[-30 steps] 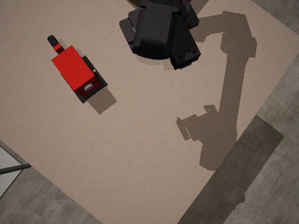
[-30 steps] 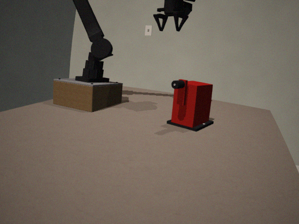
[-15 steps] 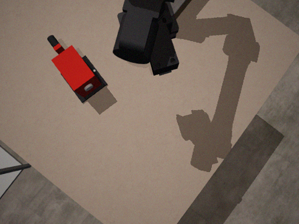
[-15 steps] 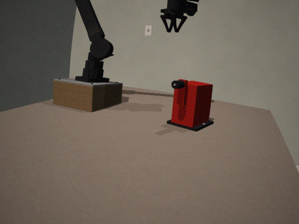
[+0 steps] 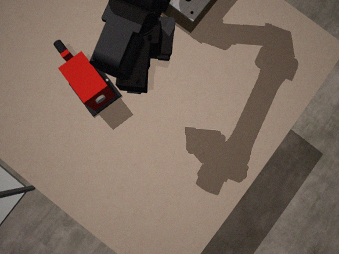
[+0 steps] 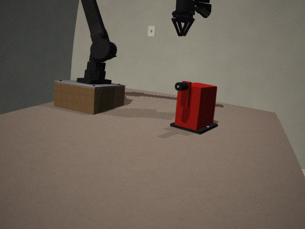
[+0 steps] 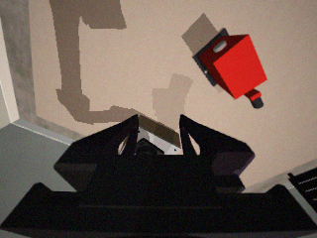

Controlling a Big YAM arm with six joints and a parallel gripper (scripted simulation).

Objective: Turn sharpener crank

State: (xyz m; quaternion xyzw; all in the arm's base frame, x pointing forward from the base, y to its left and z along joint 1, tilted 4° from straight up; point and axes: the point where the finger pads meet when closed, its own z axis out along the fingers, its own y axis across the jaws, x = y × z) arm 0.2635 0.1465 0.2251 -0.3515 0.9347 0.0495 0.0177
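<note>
Right now my hand is 120 mm short of the black handle, 220 mm to the left of it and 170 mm above it. Round my hand: crank (120 mm ahead, 210 mm to the right, 170 mm below).
</note>
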